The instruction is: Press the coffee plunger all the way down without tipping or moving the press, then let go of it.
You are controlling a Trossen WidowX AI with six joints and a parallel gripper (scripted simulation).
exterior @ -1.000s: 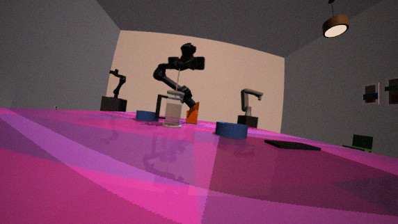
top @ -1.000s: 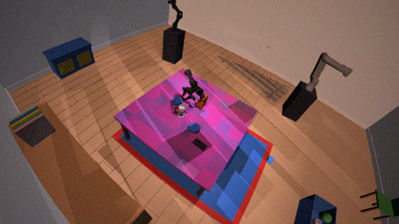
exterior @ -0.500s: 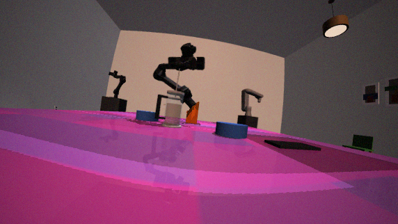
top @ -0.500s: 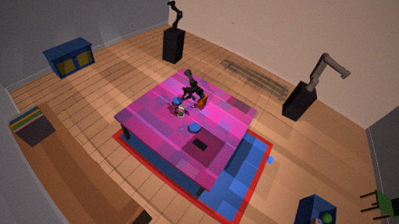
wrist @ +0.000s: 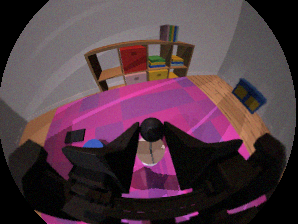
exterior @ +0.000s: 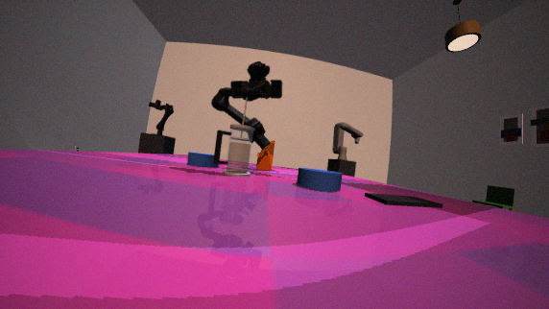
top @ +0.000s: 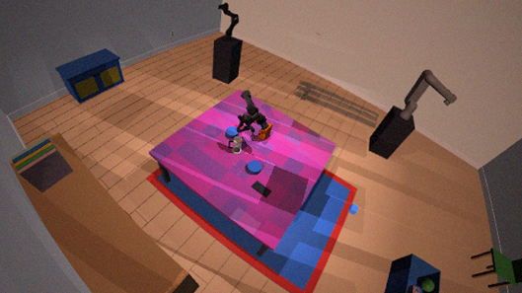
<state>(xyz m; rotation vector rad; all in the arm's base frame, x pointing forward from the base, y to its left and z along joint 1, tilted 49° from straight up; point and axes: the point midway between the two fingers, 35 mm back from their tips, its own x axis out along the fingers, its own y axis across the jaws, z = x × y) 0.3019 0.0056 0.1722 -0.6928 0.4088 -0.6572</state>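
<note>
Right now the coffee press is 1 cm to the right of my gripper tip and 13 cm below it. Round my gripper tip: flat black slab 23 cm ahead, 37 cm to the left, 25 cm below.
</note>
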